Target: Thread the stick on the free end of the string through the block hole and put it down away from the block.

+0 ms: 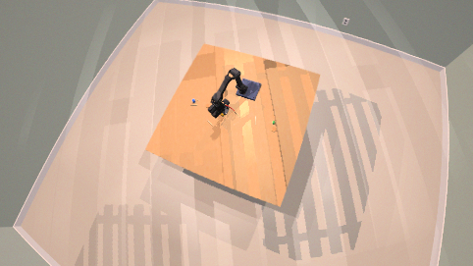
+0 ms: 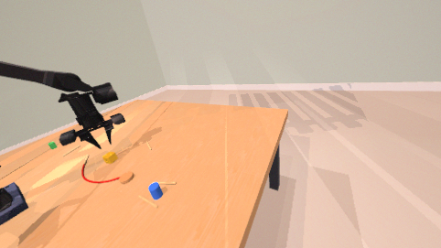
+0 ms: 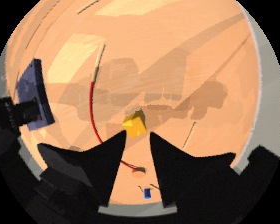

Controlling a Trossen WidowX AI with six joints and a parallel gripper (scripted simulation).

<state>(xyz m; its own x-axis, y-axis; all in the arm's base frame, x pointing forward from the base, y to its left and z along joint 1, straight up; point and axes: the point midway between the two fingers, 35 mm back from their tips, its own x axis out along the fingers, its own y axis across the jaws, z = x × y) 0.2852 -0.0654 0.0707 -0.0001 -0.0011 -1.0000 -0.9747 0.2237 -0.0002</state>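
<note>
The yellow wooden block is 50 mm below my gripper tip, 10 mm to the right of it and 10 mm behind it. From my gripper tip the other things lie so: blue cylinder 320 mm to the right, 40 mm below, 10 mm behind; green piece 440 mm to the left, 110 mm behind, 40 mm below; round wooden button 170 mm to the right, 50 mm below, 20 mm behind.
</note>
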